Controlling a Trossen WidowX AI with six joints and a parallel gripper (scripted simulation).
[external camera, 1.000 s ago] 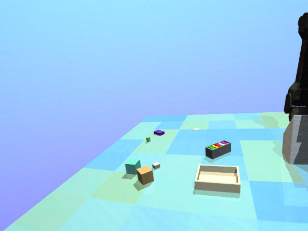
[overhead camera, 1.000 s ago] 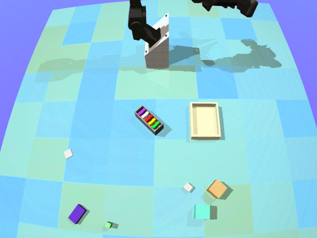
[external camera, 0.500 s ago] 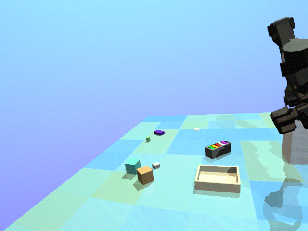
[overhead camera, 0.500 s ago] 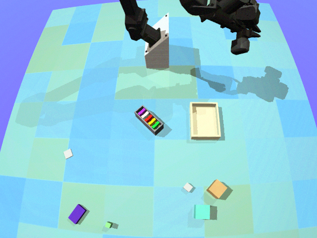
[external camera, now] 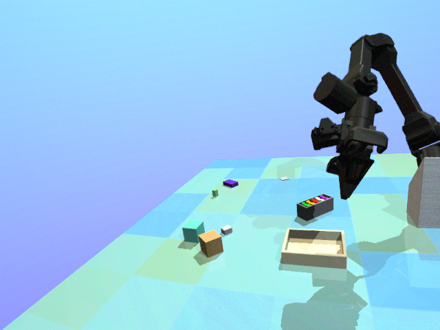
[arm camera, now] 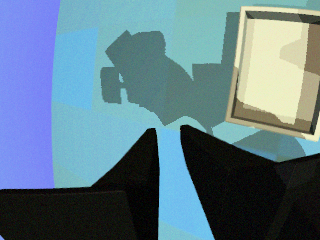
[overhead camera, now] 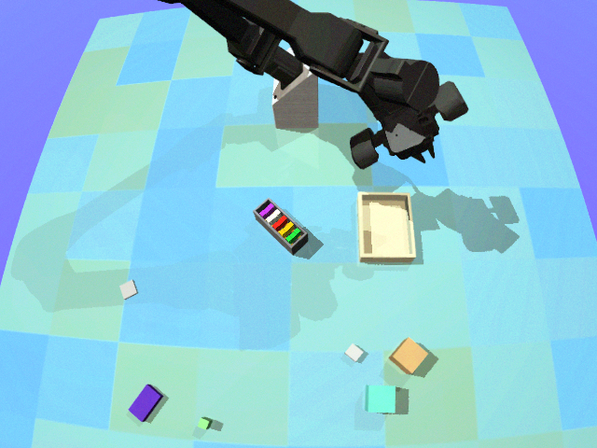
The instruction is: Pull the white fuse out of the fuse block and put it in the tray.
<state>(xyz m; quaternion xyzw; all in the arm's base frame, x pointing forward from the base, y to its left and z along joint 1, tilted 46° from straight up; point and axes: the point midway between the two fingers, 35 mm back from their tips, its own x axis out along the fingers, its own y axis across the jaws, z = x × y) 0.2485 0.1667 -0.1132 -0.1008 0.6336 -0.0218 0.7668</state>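
Now: gripper tip 30 mm short of the white fuse, 270 mm to the left of it and 130 mm above it. From my gripper tip the other things lie so: tray 50 mm ahead, 60 mm to the right, 160 mm below.
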